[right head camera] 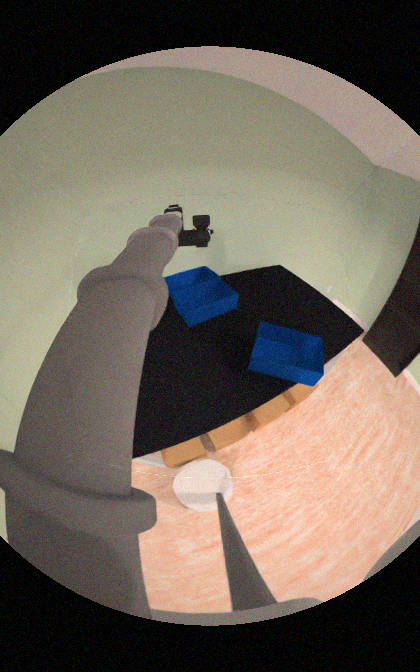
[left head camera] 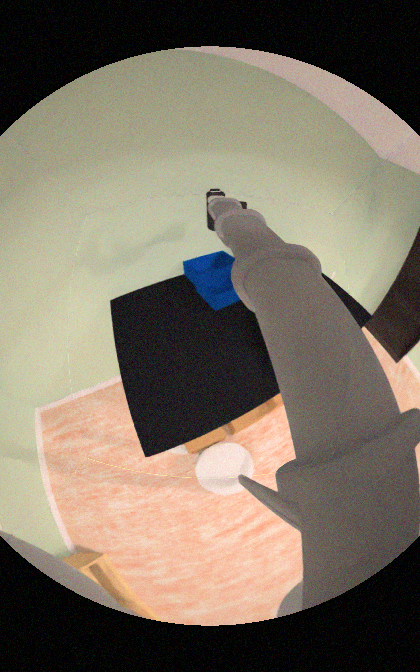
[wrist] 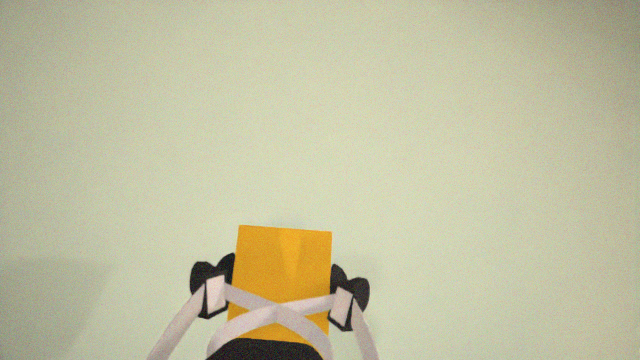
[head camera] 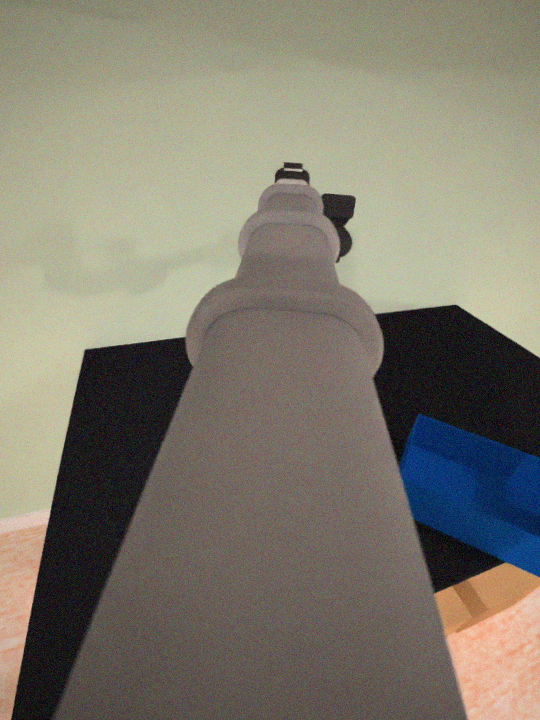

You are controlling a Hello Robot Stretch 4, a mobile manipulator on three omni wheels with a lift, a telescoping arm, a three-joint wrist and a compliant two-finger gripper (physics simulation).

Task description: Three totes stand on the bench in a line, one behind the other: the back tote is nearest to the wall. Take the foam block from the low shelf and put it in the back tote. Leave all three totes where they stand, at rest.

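Frame: origin at the robot's base, x ahead, y left, z up, level; centimetres.
Where they show: gripper, between the fingertips: (wrist: 282,279).
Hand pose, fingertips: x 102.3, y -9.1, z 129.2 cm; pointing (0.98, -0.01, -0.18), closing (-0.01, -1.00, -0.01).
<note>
Each offset is from my fingertips to the top centre of the thing. Level surfaces: height alone.
The foam block {dy +0.0, dx -2.1, dz +4.4 cm} (wrist: 282,250) is a yellow-orange block in the wrist view. My gripper (wrist: 282,279) is shut on it, with a dark fingertip against each side; the pale wall is behind. In the right head view my dark wrist (right head camera: 196,236) shows above the far edge of the bench, and the fingers are mostly hidden. Blue totes stand on the black bench {dz -40.5 cm} (head camera: 124,418) (left head camera: 185,365) (right head camera: 210,370). The far blue tote shape (left head camera: 210,280) (right head camera: 207,300) is partly behind my arm; I cannot tell whether it is one tote or two. Another blue tote {dy -33.5, dx -51.0, dz -30.5 cm} (head camera: 465,482) (right head camera: 287,352) stands at the near right.
My long grey arm (head camera: 273,494) (left head camera: 320,350) (right head camera: 95,360) reaches over the bench towards the wall (head camera: 406,116). Tan wooden pieces (head camera: 482,599) (left head camera: 255,415) (right head camera: 230,432) show below the bench's near edge. A dark brown upright (left head camera: 400,310) (right head camera: 397,330) stands at the right.
</note>
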